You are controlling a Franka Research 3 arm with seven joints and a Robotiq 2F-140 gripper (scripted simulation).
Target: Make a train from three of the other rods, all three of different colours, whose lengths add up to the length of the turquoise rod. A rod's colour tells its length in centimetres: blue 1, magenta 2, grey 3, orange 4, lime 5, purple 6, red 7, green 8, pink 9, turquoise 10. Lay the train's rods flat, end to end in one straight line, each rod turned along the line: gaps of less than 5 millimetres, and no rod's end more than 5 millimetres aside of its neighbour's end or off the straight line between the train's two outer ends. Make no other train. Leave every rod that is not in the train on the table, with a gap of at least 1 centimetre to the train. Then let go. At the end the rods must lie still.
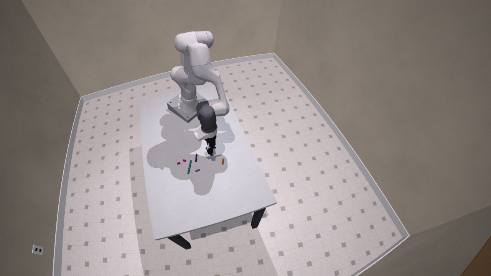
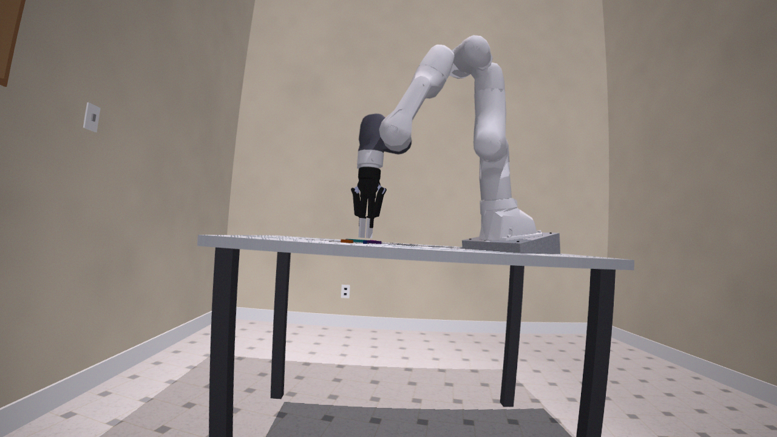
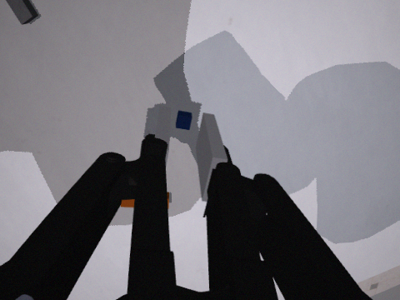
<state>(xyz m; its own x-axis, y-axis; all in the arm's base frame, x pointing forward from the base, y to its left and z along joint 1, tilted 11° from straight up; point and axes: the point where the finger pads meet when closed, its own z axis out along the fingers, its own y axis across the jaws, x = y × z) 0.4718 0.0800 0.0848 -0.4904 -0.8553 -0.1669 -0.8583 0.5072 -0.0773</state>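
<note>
The blue rod lies 5 cm below my hand. The rest, counted from my hand: orange rod 5 cm ahead, 6 cm to the left, 5 cm below; then grey rod 8 cm ahead, 12 cm to the right, 5 cm below; then purple rod 2 cm behind, 11 cm to the right, 5 cm below.
</note>
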